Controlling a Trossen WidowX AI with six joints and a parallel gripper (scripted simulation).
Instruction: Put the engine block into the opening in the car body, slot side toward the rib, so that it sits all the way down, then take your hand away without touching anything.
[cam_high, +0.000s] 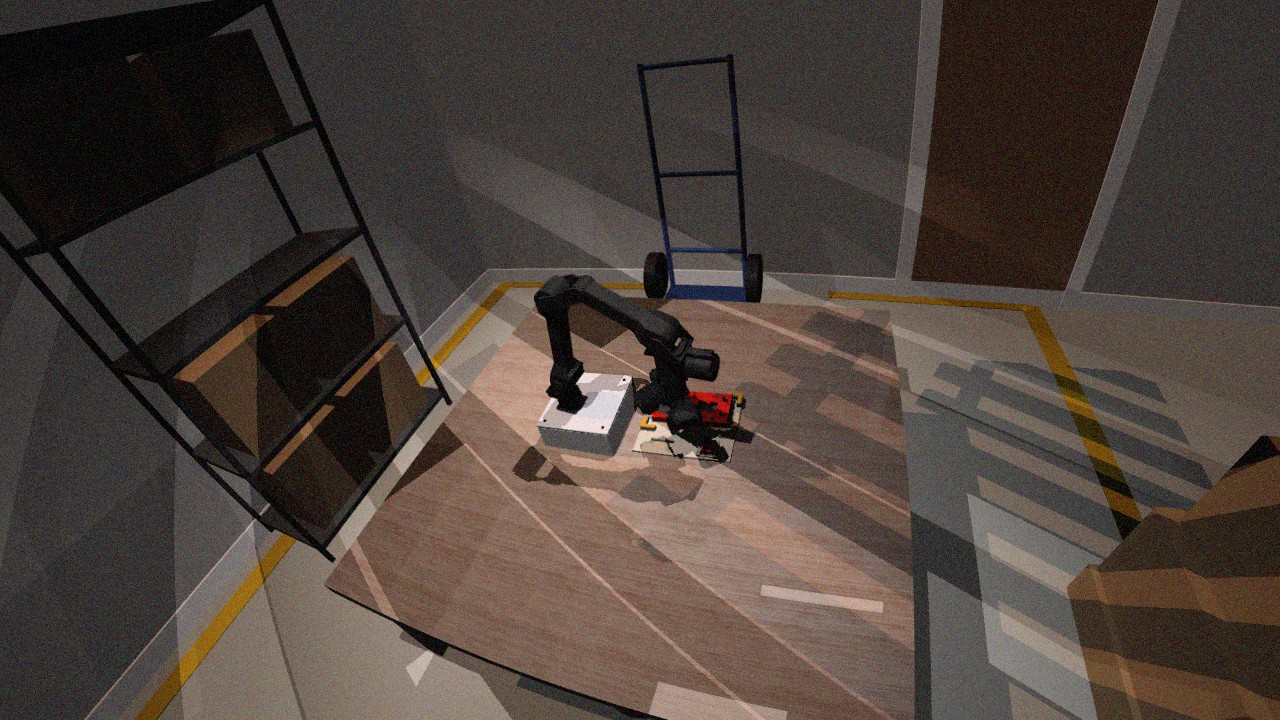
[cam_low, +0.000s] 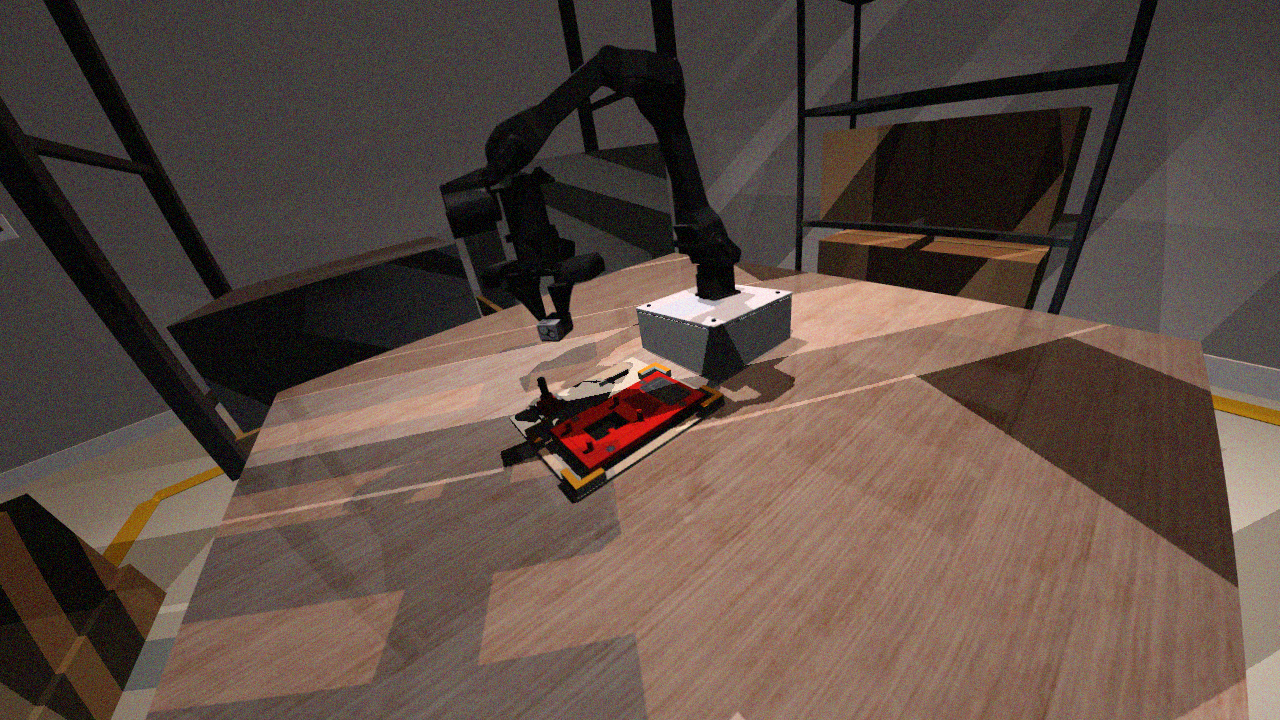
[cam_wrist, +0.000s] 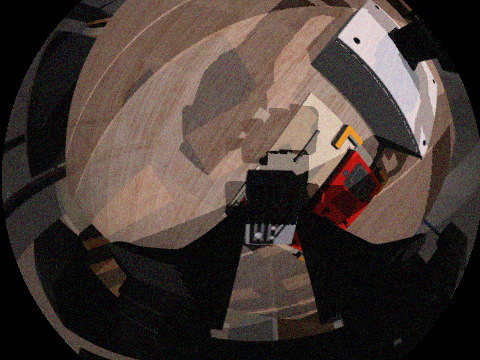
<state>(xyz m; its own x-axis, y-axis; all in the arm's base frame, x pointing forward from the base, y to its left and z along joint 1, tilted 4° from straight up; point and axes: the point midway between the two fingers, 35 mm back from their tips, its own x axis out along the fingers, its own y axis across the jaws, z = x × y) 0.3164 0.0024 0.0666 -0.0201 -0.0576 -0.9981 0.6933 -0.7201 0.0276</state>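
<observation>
Right now my gripper tip is 90 mm above the dark post, 50 mm short of it and 40 mm to the right of it. The rest, counted from my gripper tip: grey engine block 10 mm below.
</observation>
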